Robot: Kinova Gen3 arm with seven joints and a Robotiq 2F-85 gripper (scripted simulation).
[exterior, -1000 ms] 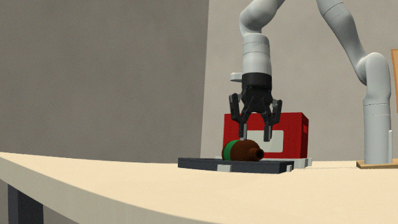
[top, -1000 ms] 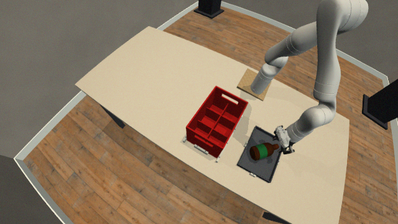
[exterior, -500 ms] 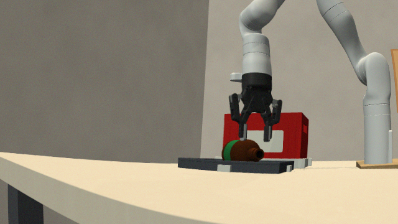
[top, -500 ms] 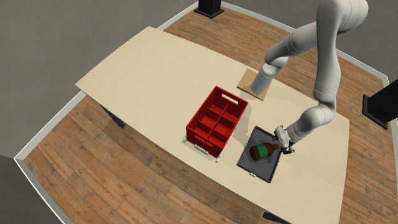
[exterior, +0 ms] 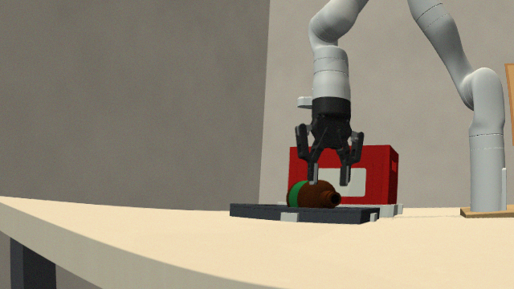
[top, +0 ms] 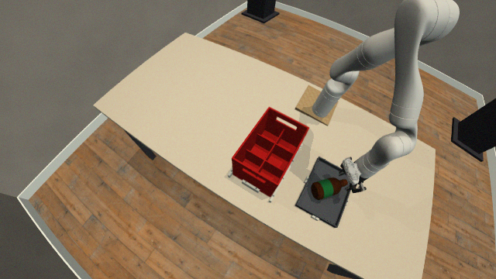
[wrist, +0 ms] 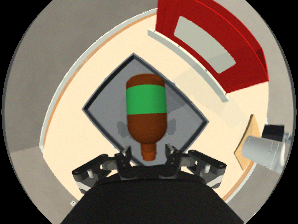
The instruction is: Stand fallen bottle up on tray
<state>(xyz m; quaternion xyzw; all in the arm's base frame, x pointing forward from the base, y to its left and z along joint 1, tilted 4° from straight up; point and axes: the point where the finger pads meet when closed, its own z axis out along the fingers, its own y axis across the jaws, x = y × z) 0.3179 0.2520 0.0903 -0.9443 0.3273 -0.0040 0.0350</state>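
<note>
Right now the brown bottle is 4 cm ahead of my hand, 3 cm to the right of it and 4 cm below it. Also, from my hand: dark grey tray 5 cm ahead, 3 cm to the right, 7 cm below; then red crate 9 cm ahead, 32 cm to the right.
</note>
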